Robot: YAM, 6 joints.
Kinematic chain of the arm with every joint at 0, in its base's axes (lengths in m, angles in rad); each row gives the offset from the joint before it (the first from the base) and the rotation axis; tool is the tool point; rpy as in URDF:
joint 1: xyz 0 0 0.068 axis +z
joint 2: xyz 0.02 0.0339 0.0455 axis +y
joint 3: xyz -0.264 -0.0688 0 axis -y
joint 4: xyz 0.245 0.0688 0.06 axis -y
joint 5: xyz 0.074 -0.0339 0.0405 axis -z
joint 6: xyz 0.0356 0 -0.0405 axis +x
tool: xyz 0 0 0 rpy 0 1.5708 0
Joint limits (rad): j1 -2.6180..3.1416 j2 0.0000..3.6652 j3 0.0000..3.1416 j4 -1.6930..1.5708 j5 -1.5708..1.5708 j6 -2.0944..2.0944
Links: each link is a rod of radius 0.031 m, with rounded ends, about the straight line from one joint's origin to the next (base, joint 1, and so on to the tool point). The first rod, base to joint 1, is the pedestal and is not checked.
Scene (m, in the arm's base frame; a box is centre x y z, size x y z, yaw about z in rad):
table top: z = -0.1
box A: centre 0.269 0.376 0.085 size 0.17 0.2 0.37 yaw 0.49
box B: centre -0.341 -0.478 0 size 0.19 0.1 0.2 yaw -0.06
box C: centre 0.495 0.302 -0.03 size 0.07 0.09 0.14 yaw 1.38
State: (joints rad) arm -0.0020 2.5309 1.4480 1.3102 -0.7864 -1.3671
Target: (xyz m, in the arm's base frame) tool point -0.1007 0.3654 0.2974
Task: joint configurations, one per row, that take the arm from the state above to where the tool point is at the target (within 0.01 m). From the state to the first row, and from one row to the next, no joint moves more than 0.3 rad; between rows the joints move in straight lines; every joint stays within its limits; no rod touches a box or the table.
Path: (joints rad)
1: 0.1493 2.2911 1.3881 1.3332 -0.6548 -1.3273
2: 0.3006 2.0513 1.3281 1.3562 -0.5232 -1.2875
3: 0.4519 1.8114 1.2682 1.3792 -0.3917 -1.2478
4: 0.6032 1.5716 1.2082 1.4022 -0.2601 -1.2080
5: 0.7545 1.3318 1.1483 1.4252 -0.1285 -1.1682
6: 1.0064 1.4649 1.1271 1.4603 -0.3390 -1.2179
7: 1.2583 1.5979 1.1060 1.4955 -0.5495 -1.2676
8: 1.5102 1.7310 1.0849 1.5306 -0.7599 -1.3174
9: 1.7621 1.8641 1.0638 1.5657 -0.9704 -1.3671

